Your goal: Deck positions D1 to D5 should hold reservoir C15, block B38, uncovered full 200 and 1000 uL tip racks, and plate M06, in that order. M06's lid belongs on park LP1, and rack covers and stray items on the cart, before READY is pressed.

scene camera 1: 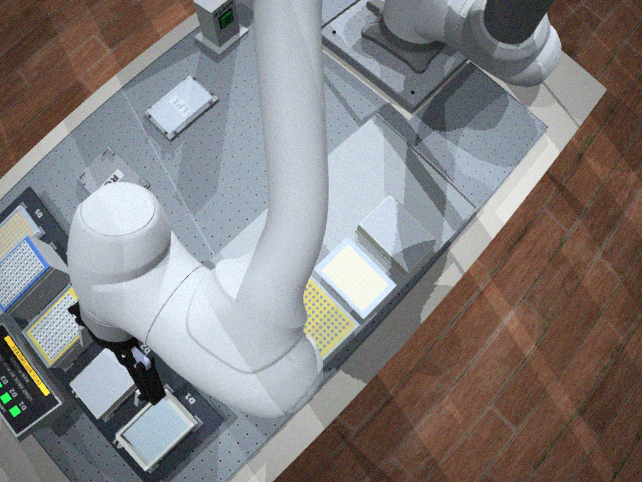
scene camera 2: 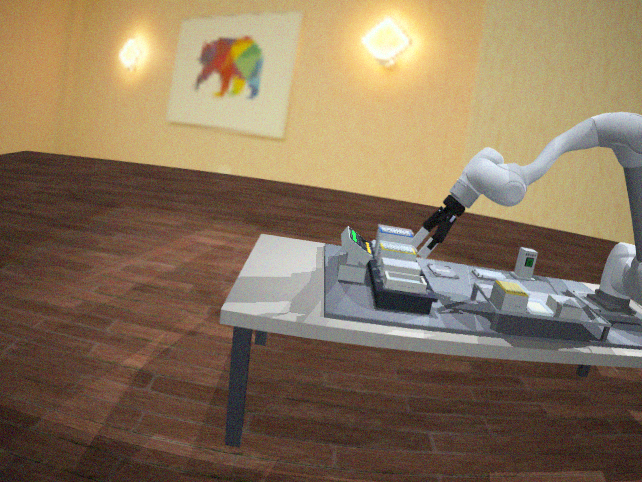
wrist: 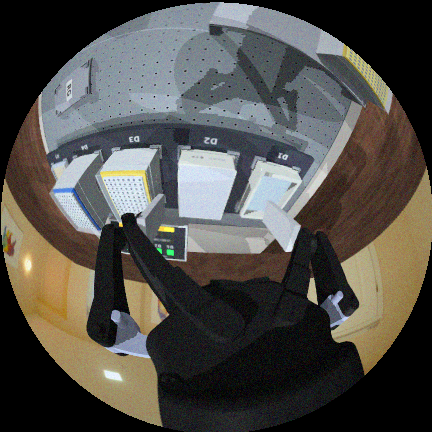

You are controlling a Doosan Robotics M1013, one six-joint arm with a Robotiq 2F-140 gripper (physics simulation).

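Frame: origin at the arm's base, x left, y back, z up, level; metres.
Where they show: gripper, fingertip midpoint: (scene camera 1: 114,369) (scene camera 2: 416,250) (wrist: 216,207); arm's base, origin of the base link: (scene camera 1: 410,34) (scene camera 2: 610,305).
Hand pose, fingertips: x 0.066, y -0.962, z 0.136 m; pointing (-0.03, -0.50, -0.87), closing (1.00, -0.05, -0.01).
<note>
Things, the pixels of their top centre, and the offset from my fingertips. "*": a spot on its surface instead.
- white block, middle of its top: (wrist: 202,196) (scene camera 1: 106,378) (scene camera 2: 401,263) dz -0.054, dx -0.018, dy -0.039 m
- reservoir with pale blue content, middle of its top: (scene camera 1: 153,430) (wrist: 269,199) (scene camera 2: 405,277) dz -0.064, dx +0.106, dy -0.050 m
- yellow-rimmed tip rack, middle of its top: (wrist: 127,204) (scene camera 1: 57,325) (scene camera 2: 398,245) dz -0.025, dx -0.141, dy -0.028 m
- tan-welled plate, middle of its top: (scene camera 1: 7,238) (wrist: 64,183) dz -0.081, dx -0.388, dy -0.006 m
- Park LP1, surface spot: (scene camera 1: 181,106) * dz -0.136, dx -0.334, dy +0.458 m
- yellow perforated rack, middle of its top: (scene camera 1: 313,315) (scene camera 2: 512,284) dz -0.023, dx +0.188, dy +0.288 m
- cream-welled plate, middle of its top: (scene camera 1: 355,276) (scene camera 2: 536,304) dz -0.077, dx +0.199, dy +0.395 m
- whitish box, middle of its top: (scene camera 1: 398,232) (scene camera 2: 565,301) dz -0.052, dx +0.210, dy +0.503 m
- status panel, surface spot: (scene camera 1: 25,383) * dz -0.037, dx -0.124, dy -0.153 m
My gripper (scene camera 1: 111,364) (scene camera 2: 420,245) (wrist: 216,207) is open and empty above the deck, its pads to either side of the white block (scene camera 1: 103,383) (wrist: 206,185) at D2. The reservoir with pale blue content (scene camera 1: 158,430) (wrist: 270,192) sits at D1. A yellow-rimmed tip rack (scene camera 1: 54,326) (wrist: 127,192) stands uncovered at D3, a blue-rimmed one (scene camera 1: 20,274) (scene camera 2: 395,231) (wrist: 77,207) at D4. A tan-welled plate (scene camera 1: 18,228) at D5 is partly hidden. Park LP1 (scene camera 1: 181,106) shows a pale top with faint letters; I cannot tell for certain whether a lid covers it.
The cart side holds a yellow perforated rack (scene camera 1: 326,319) (scene camera 2: 510,287), a cream-welled plate (scene camera 1: 355,277) and a whitish box (scene camera 1: 391,228). The RG pad (wrist: 70,90) lies behind the deck. The READY box (scene camera 1: 220,23) (scene camera 2: 526,262) stands at the table's edge. A status panel (scene camera 1: 25,383) shows green lights.
</note>
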